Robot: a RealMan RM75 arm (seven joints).
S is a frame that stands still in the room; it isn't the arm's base.
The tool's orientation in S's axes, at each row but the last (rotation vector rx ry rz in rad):
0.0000, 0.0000, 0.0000
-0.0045, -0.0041, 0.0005
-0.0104, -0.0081, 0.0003
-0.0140, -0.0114, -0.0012
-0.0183, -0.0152, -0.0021
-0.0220, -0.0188, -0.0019
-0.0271, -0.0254, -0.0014
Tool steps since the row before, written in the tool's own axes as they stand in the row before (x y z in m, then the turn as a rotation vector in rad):
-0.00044, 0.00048, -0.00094, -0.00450, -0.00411, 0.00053
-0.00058, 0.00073, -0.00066, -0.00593, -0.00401, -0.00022
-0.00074, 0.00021, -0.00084, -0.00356, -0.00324, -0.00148
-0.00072, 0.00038, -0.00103, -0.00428, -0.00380, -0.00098
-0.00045, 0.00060, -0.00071, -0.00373, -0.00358, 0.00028
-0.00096, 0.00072, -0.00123, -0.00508, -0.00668, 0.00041
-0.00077, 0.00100, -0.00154, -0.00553, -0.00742, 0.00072
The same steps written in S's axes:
-0.00044, 0.00048, -0.00094, -0.00450, -0.00411, 0.00053
-0.00058, 0.00073, -0.00067, -0.00593, -0.00401, -0.00023
-0.00073, 0.00020, -0.00085, -0.00355, -0.00326, -0.00148
-0.00071, 0.00037, -0.00104, -0.00427, -0.00381, -0.00098
-0.00044, 0.00059, -0.00073, -0.00374, -0.00357, 0.00029
-0.00094, 0.00069, -0.00126, -0.00510, -0.00666, 0.00046
-0.00073, 0.00096, -0.00159, -0.00556, -0.00739, 0.00078

